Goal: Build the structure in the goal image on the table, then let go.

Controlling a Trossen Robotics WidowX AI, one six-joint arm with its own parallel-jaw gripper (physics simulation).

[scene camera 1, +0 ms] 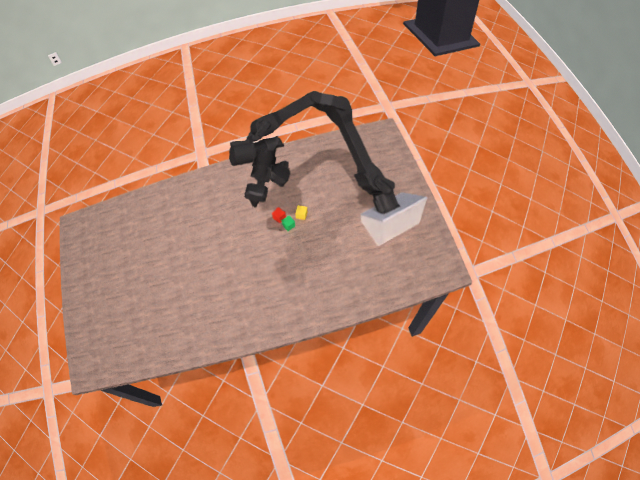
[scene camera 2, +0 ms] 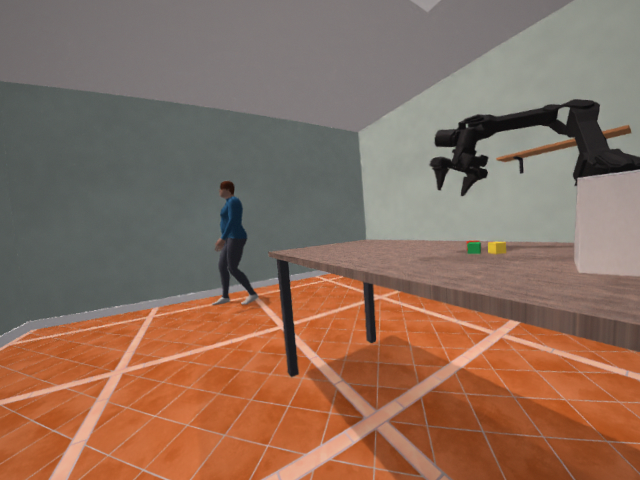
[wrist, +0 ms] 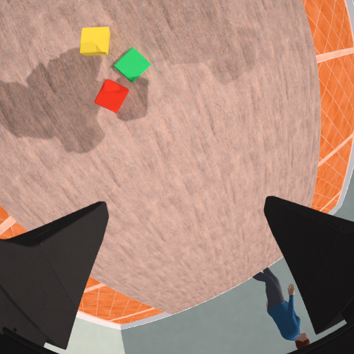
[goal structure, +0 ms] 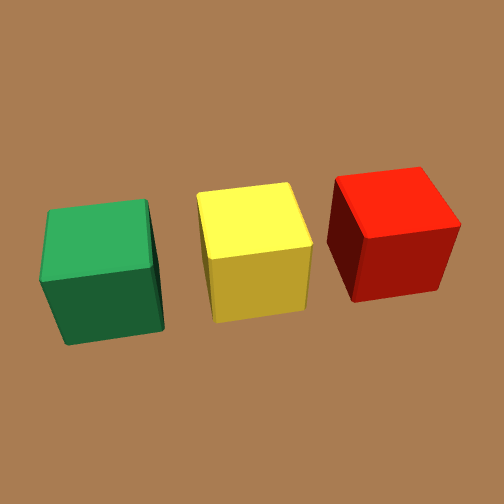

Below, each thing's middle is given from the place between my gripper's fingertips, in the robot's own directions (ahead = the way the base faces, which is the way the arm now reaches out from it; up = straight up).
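Labels:
Yellow cube (wrist: 94,40): 180 mm below my hand, 130 mm behind it and 10 mm to the left of it.

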